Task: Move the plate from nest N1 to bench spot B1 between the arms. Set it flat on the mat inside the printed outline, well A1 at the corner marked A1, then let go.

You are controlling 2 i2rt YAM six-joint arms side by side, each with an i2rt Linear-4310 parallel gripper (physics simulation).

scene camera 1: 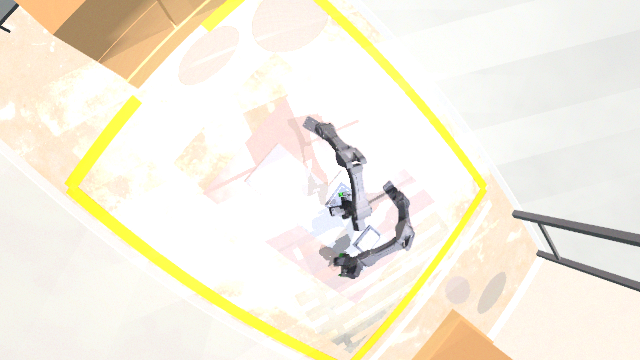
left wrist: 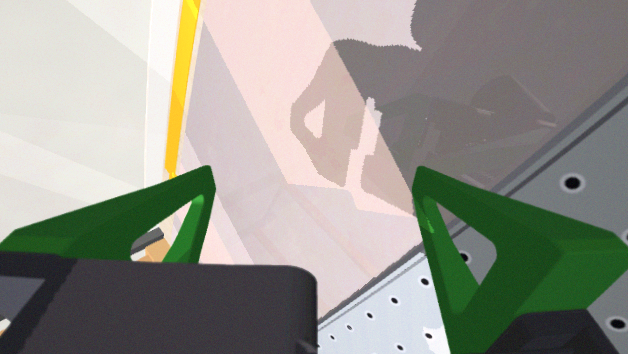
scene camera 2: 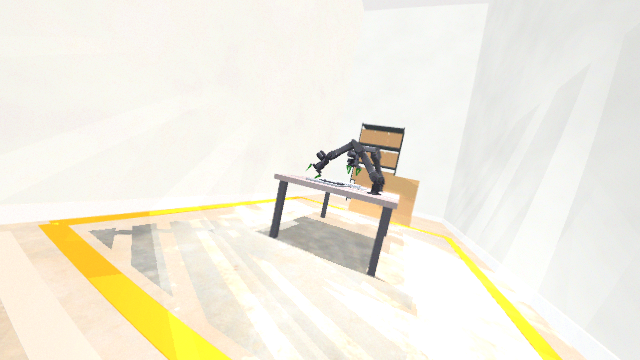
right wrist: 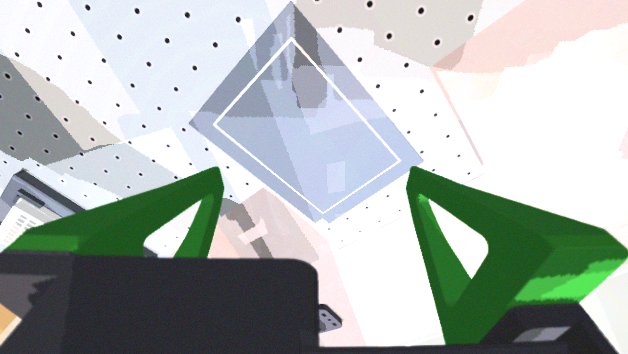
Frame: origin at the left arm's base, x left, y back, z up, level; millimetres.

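Seen in the pictures: left gripper, fingertip midpoint: [scene camera 1: 338, 267] [left wrist: 313, 177] [scene camera 2: 309, 175]; right gripper, fingertip midpoint: [scene camera 2: 352, 174] [right wrist: 314, 177]; left arm's base, link origin: [scene camera 1: 394, 195] [scene camera 2: 374, 194]; right arm's base, link origin: [scene camera 1: 319, 129].
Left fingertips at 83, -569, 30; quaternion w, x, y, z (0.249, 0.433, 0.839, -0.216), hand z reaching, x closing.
Note:
Offsets run from my left fingertips to a thing's top centre, as dx, dy, dz. "spot": to the spot under its first point. Level surfaces: height alone.
The plate @(+6, +245, +9) [right wrist: 25, 220], pale with rows of wells, shows partly at the lower left of the right wrist view, inside a grey nest @(spot: -48, +191, -17) [right wrist: 55, 190]. A grey-rimmed rectangle @(spot: -37, +245, +0) [scene camera 1: 362, 235] lies between the arms in scene camera 1; its contents are unclear. The blue mat @(dz -16) [right wrist: 310, 140] [scene camera 1: 342, 188] bears a white printed outline @(spot: -301, +214, -15) [right wrist: 253, 81]; the A1 mark is not readable. My right gripper [right wrist: 314, 177] [scene camera 2: 353, 170] is open and empty, above the mat's near side. My left gripper [left wrist: 313, 177] [scene camera 1: 341, 265] [scene camera 2: 314, 171] is open and empty, above the board's edge; no plate shows in its view.
A perforated board @(dz -17) [right wrist: 150, 105] [left wrist: 595, 250] lies under the mat, on the table @(dz -38) [scene camera 2: 340, 190]. Both arms curve over the bench, with the right forearm close to the mat in scene camera 1. A shelf rack [scene camera 2: 403, 137] and a brown box [scene camera 2: 412, 200] stand beyond the table.

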